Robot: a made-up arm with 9 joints.
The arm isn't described. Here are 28 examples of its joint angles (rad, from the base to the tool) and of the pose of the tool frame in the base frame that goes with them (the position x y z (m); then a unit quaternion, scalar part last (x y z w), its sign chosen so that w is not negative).
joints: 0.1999 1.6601 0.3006 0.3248 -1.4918 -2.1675 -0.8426 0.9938 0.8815
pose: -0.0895 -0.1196 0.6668 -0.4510 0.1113 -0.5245 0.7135
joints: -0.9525 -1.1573 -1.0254 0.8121 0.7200 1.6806 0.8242 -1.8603 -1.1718
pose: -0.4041 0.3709 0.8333 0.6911 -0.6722 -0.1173 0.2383
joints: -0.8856 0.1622 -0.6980 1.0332 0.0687 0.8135 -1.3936 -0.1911 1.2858
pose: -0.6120 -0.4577 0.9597 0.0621 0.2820 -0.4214 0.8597
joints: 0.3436 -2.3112 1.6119 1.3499 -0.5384 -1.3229 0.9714 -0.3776 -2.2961
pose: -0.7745 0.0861 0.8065 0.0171 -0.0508 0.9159 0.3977
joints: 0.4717 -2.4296 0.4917 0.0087 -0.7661 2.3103 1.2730 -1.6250 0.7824
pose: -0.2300 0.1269 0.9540 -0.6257 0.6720 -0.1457 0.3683
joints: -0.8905 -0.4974 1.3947 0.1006 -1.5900 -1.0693 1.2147 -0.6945 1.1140
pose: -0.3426 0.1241 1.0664 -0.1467 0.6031 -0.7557 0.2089
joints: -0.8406 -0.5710 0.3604 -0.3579 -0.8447 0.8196 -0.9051 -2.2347 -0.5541
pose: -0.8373 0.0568 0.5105 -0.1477 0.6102 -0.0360 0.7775
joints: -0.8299 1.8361 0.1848 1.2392 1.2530 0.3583 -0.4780 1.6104 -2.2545
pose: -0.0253 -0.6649 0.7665 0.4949 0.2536 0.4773 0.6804
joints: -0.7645 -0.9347 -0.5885 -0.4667 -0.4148 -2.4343 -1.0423 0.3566 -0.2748
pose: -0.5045 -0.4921 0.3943 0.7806 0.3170 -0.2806 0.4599
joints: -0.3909 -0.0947 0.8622 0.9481 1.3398 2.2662 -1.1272 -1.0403 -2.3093
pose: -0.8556 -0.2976 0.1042 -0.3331 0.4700 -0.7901 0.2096
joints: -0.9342 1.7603 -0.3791 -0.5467 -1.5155 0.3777 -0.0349 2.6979 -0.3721
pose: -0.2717 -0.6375 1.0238 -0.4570 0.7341 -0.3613 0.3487
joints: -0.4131 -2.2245 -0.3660 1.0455 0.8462 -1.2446 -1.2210 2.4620 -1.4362
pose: 0.3190 -0.1078 0.6194 -0.5448 0.6970 0.2782 0.3743
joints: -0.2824 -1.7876 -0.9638 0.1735 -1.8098 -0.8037 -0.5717 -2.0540 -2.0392
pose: -0.4451 0.0490 0.8122 -0.7656 0.6424 0.0137 0.0300
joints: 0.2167 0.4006 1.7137 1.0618 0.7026 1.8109 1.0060 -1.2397 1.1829
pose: -0.4790 -0.3967 0.3746 -0.3331 0.8773 -0.1117 0.3268
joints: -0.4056 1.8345 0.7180 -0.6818 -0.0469 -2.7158 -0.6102 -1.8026 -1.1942
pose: -0.4430 -0.3266 0.1679 0.1045 -0.2733 0.9330 0.2095
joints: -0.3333 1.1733 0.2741 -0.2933 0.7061 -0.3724 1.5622 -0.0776 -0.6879
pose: -0.5236 0.1749 0.4629 -0.6576 0.5204 0.1181 0.5318
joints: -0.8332 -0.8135 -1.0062 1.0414 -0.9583 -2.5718 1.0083 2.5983 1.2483
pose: -0.4603 -0.1543 0.0294 -0.0883 0.4185 -0.7966 0.4271
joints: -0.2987 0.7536 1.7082 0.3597 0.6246 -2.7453 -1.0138 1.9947 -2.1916
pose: -1.0427 -0.3068 0.2368 -0.5766 -0.6991 -0.2337 0.3524
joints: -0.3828 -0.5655 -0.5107 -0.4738 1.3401 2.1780 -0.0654 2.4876 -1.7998
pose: -0.7428 0.0226 0.0372 -0.7528 -0.4278 -0.4992 0.0348
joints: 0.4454 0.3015 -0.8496 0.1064 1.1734 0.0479 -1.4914 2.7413 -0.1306
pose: -0.2998 -0.7016 0.2451 0.6665 -0.7314 -0.1188 0.0819
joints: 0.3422 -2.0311 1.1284 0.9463 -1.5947 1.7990 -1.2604 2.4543 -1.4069
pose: -0.0400 0.5104 0.3045 0.7280 -0.1533 0.4505 0.4936
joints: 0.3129 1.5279 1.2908 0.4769 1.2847 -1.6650 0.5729 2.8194 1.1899
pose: -1.0934 -0.0419 0.1766 -0.0711 0.7781 0.1399 0.6083
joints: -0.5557 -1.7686 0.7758 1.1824 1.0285 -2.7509 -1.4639 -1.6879 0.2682
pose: -0.2227 0.7479 0.6449 0.6599 -0.1251 -0.3301 0.6633
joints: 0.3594 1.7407 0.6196 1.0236 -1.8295 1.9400 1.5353 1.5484 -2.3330
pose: -0.8482 -0.4926 0.2252 -0.8233 -0.5592 0.0935 0.0281
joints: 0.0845 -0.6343 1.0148 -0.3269 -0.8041 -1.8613 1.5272 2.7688 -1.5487
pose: -0.3325 0.2743 0.6151 -0.9542 -0.0520 0.2070 0.2094
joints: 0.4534 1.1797 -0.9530 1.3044 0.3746 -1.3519 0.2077 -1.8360 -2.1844
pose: -0.0792 -0.6811 0.4317 -0.9412 -0.2462 0.1461 0.1793
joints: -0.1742 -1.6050 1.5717 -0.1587 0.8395 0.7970 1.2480 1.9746 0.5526
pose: -0.4988 -0.0101 0.3641 -0.6482 0.6768 0.3466 0.0395
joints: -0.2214 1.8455 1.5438 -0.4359 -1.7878 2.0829 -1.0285 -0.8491 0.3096
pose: -0.4196 -0.5930 0.4211 -0.0248 -0.6510 0.3702 0.6622
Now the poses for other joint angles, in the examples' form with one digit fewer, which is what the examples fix.
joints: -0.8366 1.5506 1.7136 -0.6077 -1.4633 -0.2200 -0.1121 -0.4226 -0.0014
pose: -0.052 -0.533 1.258 0.130 0.516 0.536 0.655
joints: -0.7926 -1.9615 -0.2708 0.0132 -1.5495 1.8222 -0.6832 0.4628 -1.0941
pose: 0.040 0.480 0.164 -0.803 0.354 -0.132 0.461
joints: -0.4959 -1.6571 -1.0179 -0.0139 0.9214 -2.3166 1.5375 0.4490 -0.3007
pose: 0.215 0.125 0.477 0.137 0.570 0.293 0.756
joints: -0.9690 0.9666 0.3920 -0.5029 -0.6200 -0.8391 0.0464 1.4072 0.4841
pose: -0.193 0.099 1.091 -0.116 -0.075 0.311 0.940
